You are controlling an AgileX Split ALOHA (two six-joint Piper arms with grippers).
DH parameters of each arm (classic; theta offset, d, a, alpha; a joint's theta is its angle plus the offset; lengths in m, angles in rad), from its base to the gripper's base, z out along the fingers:
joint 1: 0 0.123 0 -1.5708
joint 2: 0.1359 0 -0.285 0
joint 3: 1.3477 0 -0.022 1.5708
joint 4: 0 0.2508 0 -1.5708
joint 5: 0 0 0.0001 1.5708
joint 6: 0 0.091 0 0
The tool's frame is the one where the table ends.
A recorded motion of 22 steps. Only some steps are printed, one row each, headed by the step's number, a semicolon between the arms.
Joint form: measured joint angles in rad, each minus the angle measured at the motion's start. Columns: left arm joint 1, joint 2, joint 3, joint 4, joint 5, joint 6; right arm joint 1, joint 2, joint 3, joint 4, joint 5, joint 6.
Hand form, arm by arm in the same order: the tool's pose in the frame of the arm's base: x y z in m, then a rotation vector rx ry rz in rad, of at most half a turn. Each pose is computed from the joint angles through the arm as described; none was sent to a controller.
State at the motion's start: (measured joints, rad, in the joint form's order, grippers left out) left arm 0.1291 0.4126 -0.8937 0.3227 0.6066 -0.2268; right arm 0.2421 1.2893 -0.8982 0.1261 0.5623 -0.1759
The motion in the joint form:
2: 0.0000 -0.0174 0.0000 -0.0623 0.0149 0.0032; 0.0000 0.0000 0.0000 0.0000 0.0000 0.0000
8: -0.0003 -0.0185 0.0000 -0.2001 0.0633 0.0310; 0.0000 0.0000 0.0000 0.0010 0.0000 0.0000
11: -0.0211 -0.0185 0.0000 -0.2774 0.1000 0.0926; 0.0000 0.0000 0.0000 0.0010 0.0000 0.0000
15: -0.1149 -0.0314 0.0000 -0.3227 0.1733 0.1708; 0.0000 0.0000 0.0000 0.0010 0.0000 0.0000
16: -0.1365 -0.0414 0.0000 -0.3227 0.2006 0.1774; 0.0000 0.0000 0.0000 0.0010 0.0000 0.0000
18: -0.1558 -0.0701 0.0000 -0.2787 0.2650 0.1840; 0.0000 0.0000 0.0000 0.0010 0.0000 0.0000
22: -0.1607 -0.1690 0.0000 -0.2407 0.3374 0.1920; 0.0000 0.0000 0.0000 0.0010 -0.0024 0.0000
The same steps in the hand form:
2: 0.0389 0.0188 0.4225 -0.2279 1.5779 0.2122; 0.2544 0.0691 0.2819 -0.4075 2.4029 0.1593
8: 0.0400 0.0122 0.4170 -0.2455 1.6323 0.0850; 0.2544 0.0692 0.2819 -0.4067 2.4030 0.1604
11: 0.0405 0.0071 0.4133 -0.1972 1.6786 0.0310; 0.2544 0.0692 0.2819 -0.4067 2.4030 0.1604
15: 0.0364 0.0005 0.4072 -0.0615 1.7500 -0.0305; 0.2544 0.0692 0.2819 -0.4067 2.4030 0.1604
16: 0.0331 -0.0002 0.4051 -0.0371 1.7681 -0.0412; 0.2544 0.0692 0.2819 -0.4067 2.4030 0.1604
18: 0.0238 0.0024 0.4003 -0.0130 1.8033 0.0010; 0.2544 0.0692 0.2819 -0.4067 2.4030 0.1604
22: -0.0048 0.0062 0.3949 -0.0080 1.7757 0.0458; 0.2545 0.0692 0.2820 -0.4061 2.4007 0.1602

